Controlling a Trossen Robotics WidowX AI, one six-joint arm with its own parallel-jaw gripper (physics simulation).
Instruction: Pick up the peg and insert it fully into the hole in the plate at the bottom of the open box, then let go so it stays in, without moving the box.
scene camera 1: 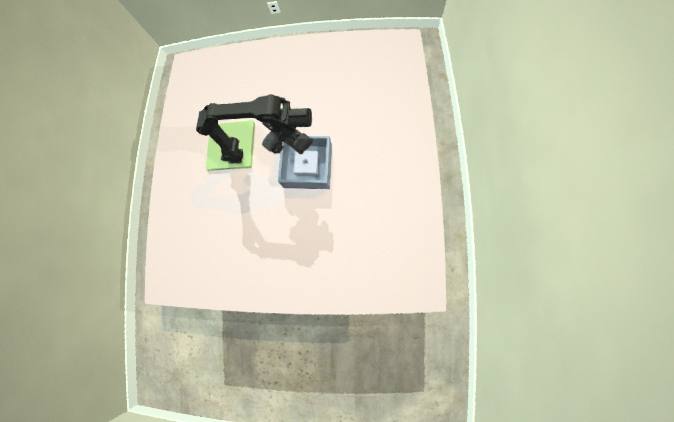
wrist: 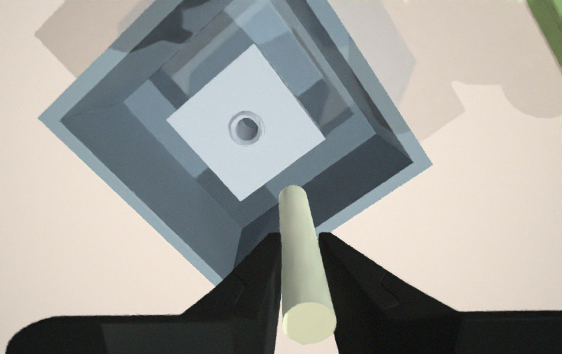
Observation:
In view: the gripper point(scene camera 1: 293, 140), a blue-grey box point(scene camera 1: 286, 178), a square plate point(wrist: 211, 122) and a pale green peg point(wrist: 307, 311).
The blue-grey box also shows in the wrist view point(wrist: 113, 116). The gripper shows as well in the wrist view point(wrist: 299, 244). Scene camera 1 misses the pale green peg, which is hidden by the gripper.

